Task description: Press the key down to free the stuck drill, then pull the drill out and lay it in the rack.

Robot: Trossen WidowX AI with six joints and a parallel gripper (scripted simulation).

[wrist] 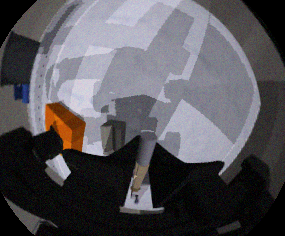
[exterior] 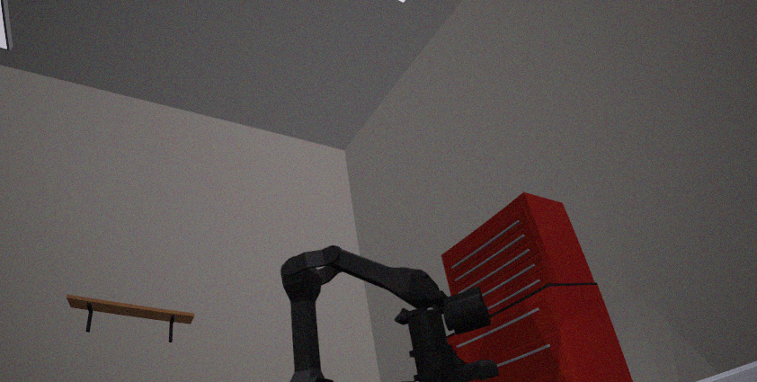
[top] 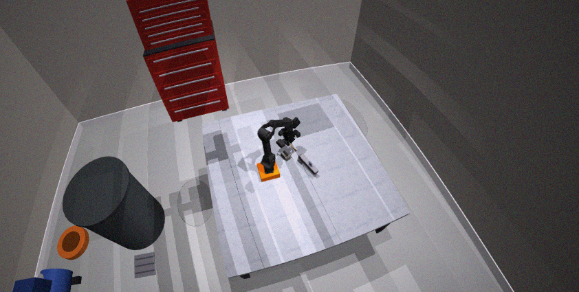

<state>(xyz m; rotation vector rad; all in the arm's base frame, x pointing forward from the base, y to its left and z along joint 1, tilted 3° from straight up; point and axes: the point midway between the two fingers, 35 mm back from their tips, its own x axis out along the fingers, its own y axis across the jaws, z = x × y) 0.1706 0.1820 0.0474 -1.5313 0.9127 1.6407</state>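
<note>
Right now my gripper tip is 30 mm past the holder block, 60 mm to the left of it and 40 mm above it. The rest, counted from my gripper tip: long grey fixture (120 mm ahead, 170 mm to the right, 30 mm below); then drill (20 mm ahead, 30 mm to the right, 30 mm above); then dark key (130 mm ahead, 190 mm to the right, 10 mm below).
</note>
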